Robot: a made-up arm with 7 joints.
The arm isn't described. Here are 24 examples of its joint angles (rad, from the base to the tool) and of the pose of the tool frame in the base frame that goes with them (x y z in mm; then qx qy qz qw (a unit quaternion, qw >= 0)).
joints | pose
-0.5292 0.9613 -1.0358 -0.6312 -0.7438 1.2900 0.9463 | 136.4 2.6 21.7 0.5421 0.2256 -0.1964 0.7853
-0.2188 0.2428 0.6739 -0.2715 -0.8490 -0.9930 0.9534 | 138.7 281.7 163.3 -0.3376 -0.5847 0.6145 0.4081
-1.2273 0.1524 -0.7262 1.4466 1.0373 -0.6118 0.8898 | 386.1 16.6 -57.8 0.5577 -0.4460 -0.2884 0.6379
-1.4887 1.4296 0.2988 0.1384 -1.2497 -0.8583 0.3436 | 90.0 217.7 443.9 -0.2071 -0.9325 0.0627 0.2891
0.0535 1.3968 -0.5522 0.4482 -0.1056 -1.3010 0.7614 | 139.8 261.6 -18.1 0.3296 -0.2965 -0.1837 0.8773
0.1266 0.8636 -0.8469 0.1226 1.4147 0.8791 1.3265 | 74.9 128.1 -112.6 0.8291 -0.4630 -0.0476 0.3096
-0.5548 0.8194 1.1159 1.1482 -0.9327 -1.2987 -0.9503 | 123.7 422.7 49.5 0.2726 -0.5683 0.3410 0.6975
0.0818 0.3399 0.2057 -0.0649 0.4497 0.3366 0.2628 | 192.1 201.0 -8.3 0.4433 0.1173 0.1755 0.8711
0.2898 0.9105 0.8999 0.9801 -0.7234 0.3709 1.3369 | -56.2 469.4 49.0 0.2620 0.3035 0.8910 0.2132
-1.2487 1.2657 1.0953 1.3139 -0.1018 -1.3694 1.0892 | 173.6 436.3 239.1 -0.1285 -0.6846 0.7132 0.0783
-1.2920 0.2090 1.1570 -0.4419 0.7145 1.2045 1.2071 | 164.7 294.1 227.5 -0.0682 0.1164 0.9269 0.3502
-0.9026 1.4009 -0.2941 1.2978 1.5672 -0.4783 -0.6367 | 214.1 454.1 112.9 0.6599 0.6328 -0.2890 0.2839
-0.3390 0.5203 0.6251 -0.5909 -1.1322 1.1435 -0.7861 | 162.1 170.1 219.9 -0.2462 -0.0571 -0.4896 0.8345
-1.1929 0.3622 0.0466 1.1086 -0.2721 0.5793 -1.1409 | 416.3 126.3 55.2 -0.2535 0.1905 -0.4489 0.8354
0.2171 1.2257 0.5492 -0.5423 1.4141 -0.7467 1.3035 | 176.2 136.3 158.9 0.5751 -0.7666 -0.2247 0.1763
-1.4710 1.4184 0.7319 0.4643 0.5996 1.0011 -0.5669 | 130.0 354.2 393.3 0.1006 -0.1551 0.4950 0.8490
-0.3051 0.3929 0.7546 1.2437 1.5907 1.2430 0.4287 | 47.3 317.3 -153.0 0.6755 0.6862 0.1971 0.1843
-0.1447 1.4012 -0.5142 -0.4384 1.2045 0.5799 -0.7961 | 187.2 134.9 25.6 0.8620 0.2382 -0.2997 0.3323
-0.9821 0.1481 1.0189 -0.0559 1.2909 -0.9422 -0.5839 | 277.9 238.1 183.8 0.6965 -0.2888 -0.0232 0.6564
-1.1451 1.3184 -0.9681 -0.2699 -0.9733 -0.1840 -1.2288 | 272.1 36.0 151.3 0.1371 -0.0479 -0.8539 0.4998
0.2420 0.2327 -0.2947 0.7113 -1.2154 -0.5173 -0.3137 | 36.9 154.8 -167.7 -0.3047 0.1615 0.2324 0.9094
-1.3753 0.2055 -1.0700 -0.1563 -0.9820 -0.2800 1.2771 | 186.3 -150.2 223.9 -0.2831 -0.2258 -0.1337 0.9225
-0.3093 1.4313 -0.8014 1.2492 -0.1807 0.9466 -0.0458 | 74.8 476.4 56.2 0.5298 0.7091 0.3675 0.2852
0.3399 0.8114 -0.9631 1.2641 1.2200 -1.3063 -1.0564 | -206.7 301.2 -57.6 0.2579 -0.3665 0.8873 0.1090
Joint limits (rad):
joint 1: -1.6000..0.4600
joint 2: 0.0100..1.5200
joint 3: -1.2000..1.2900
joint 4: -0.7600..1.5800
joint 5: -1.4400..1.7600
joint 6: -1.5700..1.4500
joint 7: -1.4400..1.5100
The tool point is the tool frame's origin. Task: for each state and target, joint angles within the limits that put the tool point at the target. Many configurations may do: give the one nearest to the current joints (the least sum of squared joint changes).
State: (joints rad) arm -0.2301 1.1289 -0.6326 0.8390 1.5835 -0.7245 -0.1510
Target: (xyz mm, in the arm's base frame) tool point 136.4 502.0 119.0
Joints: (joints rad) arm -0.7114 1.4927 -0.6368 1.4367 1.6850 -0.1595 0.2023
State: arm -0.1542 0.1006 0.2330 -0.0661 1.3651 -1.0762 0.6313
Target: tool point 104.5 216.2 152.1
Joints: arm 0.1864 0.1213 0.9798 -0.6189 1.0941 -1.1380 0.7283
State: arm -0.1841 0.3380 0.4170 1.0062 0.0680 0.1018 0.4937
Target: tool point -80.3 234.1 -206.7
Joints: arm 0.1365 0.2213 0.4259 1.2188 0.0746 0.1456 0.4940
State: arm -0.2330 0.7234 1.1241 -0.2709 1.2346 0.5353 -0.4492
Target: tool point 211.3 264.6 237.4
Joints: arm -0.4506 0.7788 0.6831 -0.2617 1.1983 0.4406 -0.4338
